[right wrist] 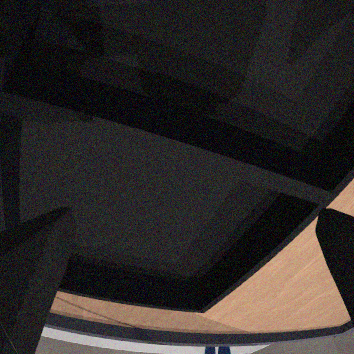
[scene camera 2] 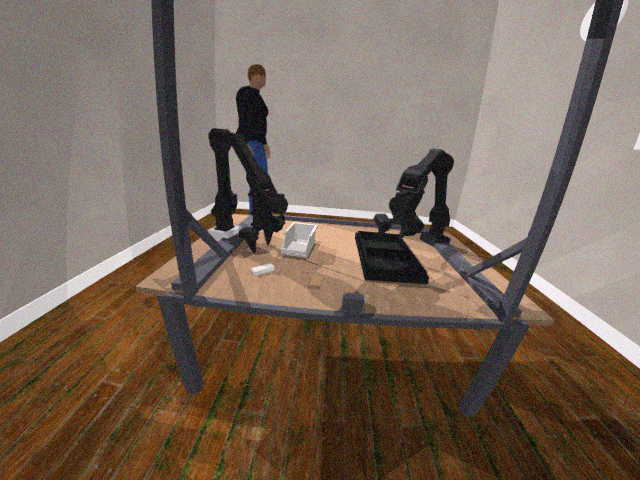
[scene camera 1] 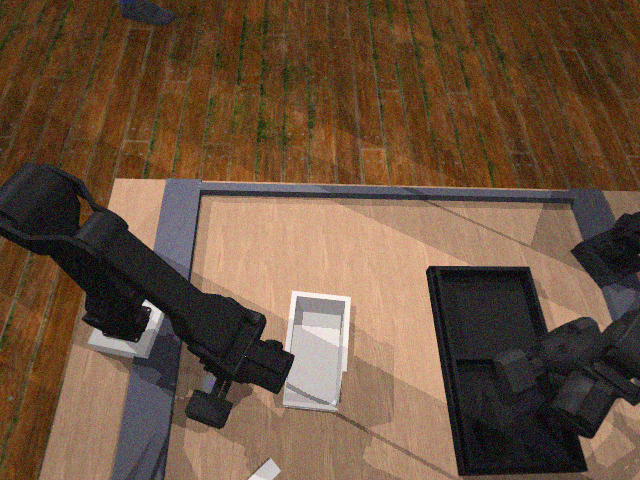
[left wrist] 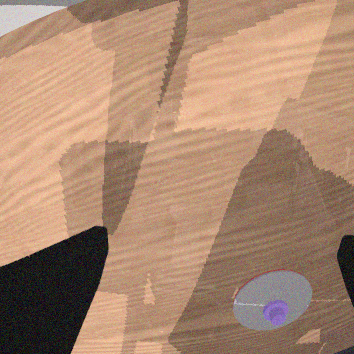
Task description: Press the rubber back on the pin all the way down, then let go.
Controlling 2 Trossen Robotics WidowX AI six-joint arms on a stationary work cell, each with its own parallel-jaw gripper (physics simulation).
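Where they show: left gripper, fingertip midpoint: [scene camera 2: 261, 248] [left wrist: 229, 245]; right gripper, fingertip midpoint: [right wrist: 200, 222] [scene camera 2: 389, 238] [scene camera 1: 515, 351]; left arm's base, origin of the base link: [scene camera 2: 224, 228] [scene camera 1: 127, 321]; right arm's base, origin of the base link: [scene camera 2: 435, 235] [scene camera 1: 613, 254].
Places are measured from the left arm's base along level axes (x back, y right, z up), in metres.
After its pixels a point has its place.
A pin with a flat round grey head [left wrist: 250, 317] @(x -0.159, y 0.055, z -0.040 m) lies on the wood table, low and right of centre in the left wrist view. Its purple rubber back [left wrist: 276, 312] @(x -0.170, y 0.064, z -0.031 m) stands on the head; how far down it sits is hard to tell. In scene camera 1 a purple speck shows beside the left gripper's finger. My left gripper [left wrist: 229, 245] @(x -0.199, y 0.046, z -0.039 m) [scene camera 2: 260, 246] @(x -0.199, y 0.046, z -0.039 m) is open and empty above the table, its fingers on either side of the pin in the left wrist view. My right gripper [right wrist: 200, 222] @(x -0.668, y -0.075, z 0.038 m) [scene camera 2: 398, 227] is open and empty over the black tray [right wrist: 200, 150] @(x -0.663, y -0.074, z -0.004 m) [scene camera 2: 395, 280] @(x -0.700, y 0.106, z -0.035 m).
A white bin [scene camera 1: 320, 295] @(x -0.322, y -0.107, z 0.034 m) [scene camera 2: 295, 253] @(x -0.349, y 0.072, z -0.020 m) stands right of the left gripper. A small white block [scene camera 1: 264, 470] @(x -0.290, y 0.180, z -0.028 m) [scene camera 2: 262, 269] @(x -0.289, y 0.208, z -0.028 m) lies nearer the front, with a small wooden block [scene camera 2: 315, 281] @(x -0.464, y 0.213, z -0.028 m) right of it. A person [scene camera 2: 252, 113] stands behind the table.
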